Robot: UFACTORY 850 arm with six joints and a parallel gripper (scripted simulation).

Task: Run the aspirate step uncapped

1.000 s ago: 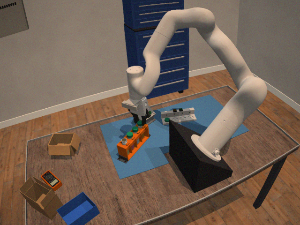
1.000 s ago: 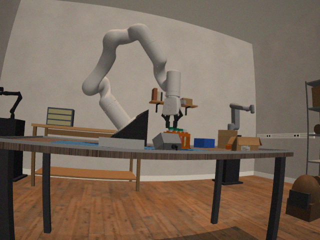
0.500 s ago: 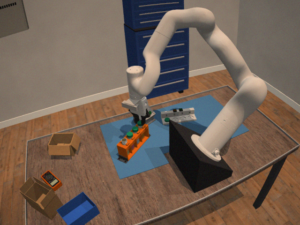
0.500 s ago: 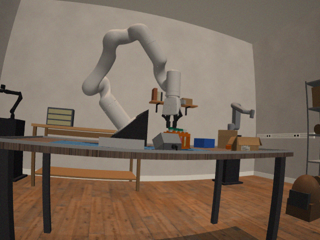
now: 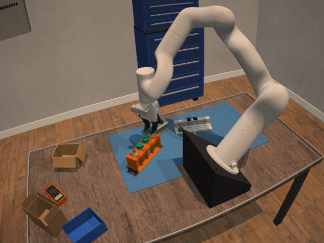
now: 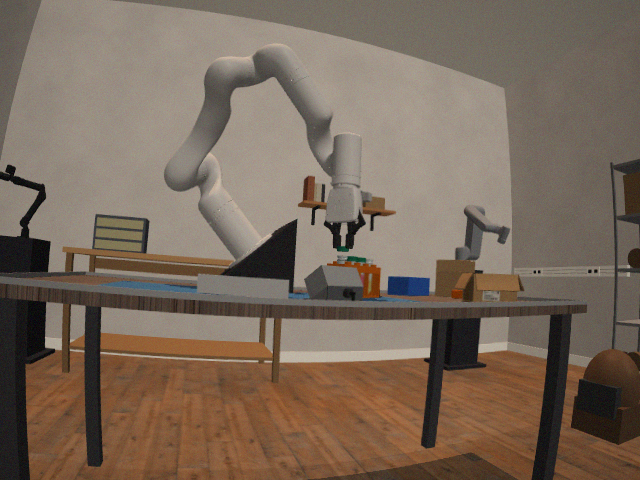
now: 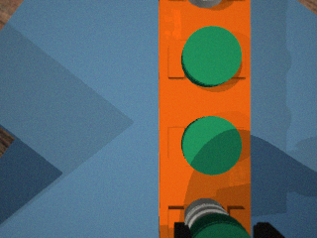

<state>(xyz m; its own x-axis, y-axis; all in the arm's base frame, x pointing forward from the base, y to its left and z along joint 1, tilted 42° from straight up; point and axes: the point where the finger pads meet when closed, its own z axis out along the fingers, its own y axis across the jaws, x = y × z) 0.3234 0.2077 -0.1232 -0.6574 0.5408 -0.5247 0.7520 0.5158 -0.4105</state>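
The blue key is 12 cm ahead of my hand, 9 cm below it and 6 cm to the right of it. The rest, counted from my hand: green key: 14 cm ahead, 10 cm to the right, 9 cm below; then grey key housing: 15 cm ahead, 11 cm below, 7 cm to the right; then multimeter: 57 cm to the left, 17 cm behind, 15 cm below.
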